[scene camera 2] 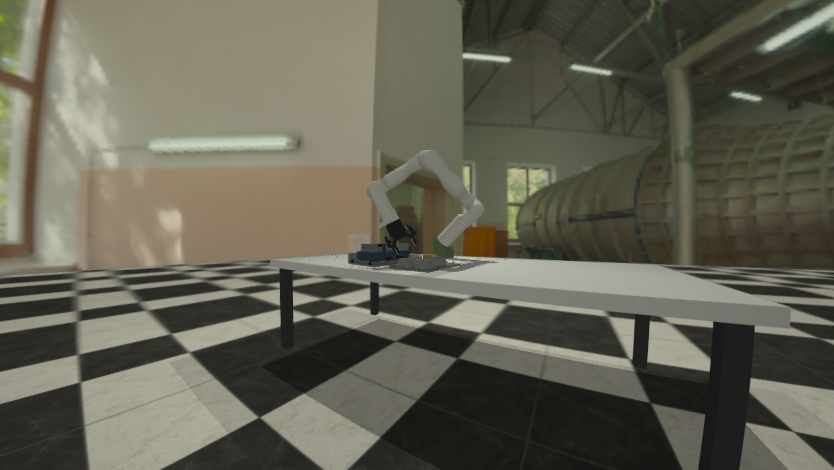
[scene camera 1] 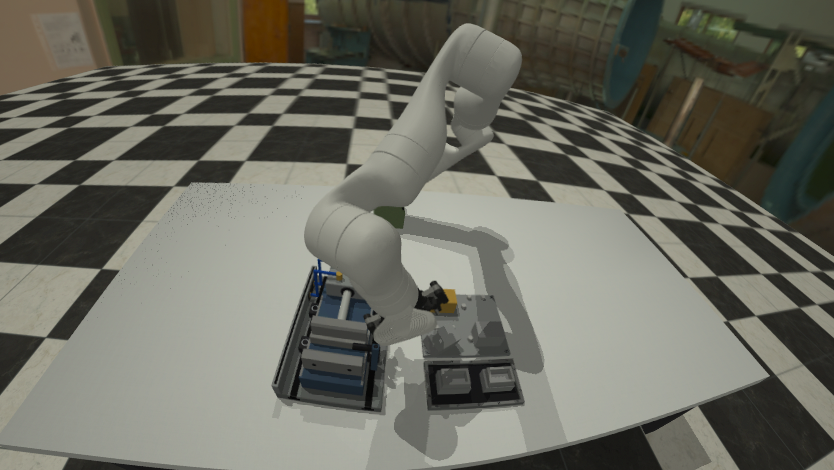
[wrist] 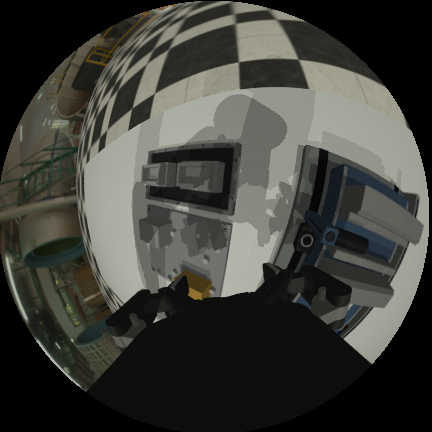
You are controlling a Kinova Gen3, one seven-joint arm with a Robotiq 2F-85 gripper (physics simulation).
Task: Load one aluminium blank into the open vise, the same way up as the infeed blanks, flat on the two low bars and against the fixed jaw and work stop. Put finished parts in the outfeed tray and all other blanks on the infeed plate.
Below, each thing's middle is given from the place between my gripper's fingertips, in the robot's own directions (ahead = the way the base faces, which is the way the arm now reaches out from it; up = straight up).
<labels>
My hand is 120 mm to the right of the outfeed tray (scene camera 1: 506,398), 110 mm short of it and 60 mm above it.
</labels>
